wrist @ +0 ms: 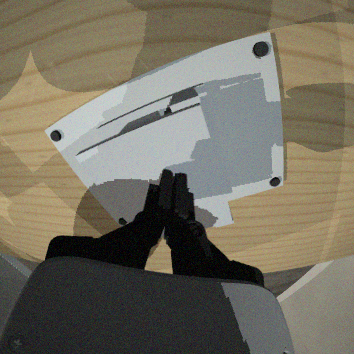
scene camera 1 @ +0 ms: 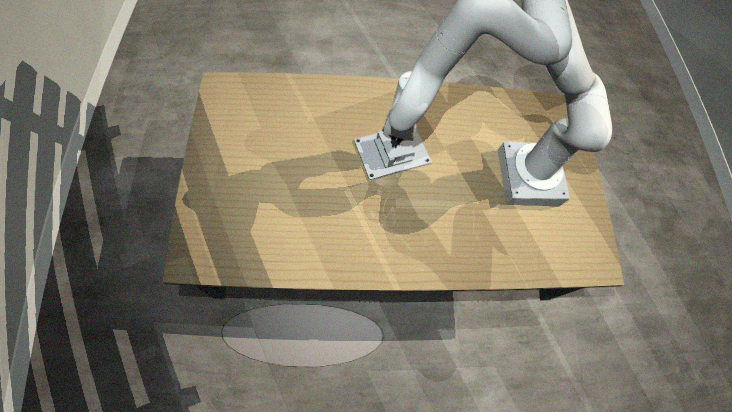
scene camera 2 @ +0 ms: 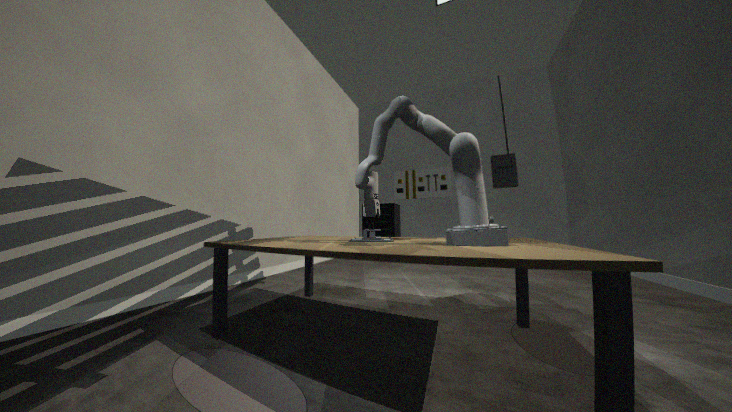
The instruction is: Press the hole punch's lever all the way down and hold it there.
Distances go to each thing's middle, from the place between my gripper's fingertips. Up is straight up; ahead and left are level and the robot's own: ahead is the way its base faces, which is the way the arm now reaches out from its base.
My gripper is now 1 cm to the left of the flat grey lever (wrist: 122, 166), 1 cm past it and 1 cm above it. The rest, counted from my hand: flat base plate (scene camera 1: 369, 154) (6 cm below, 1 cm to the right).
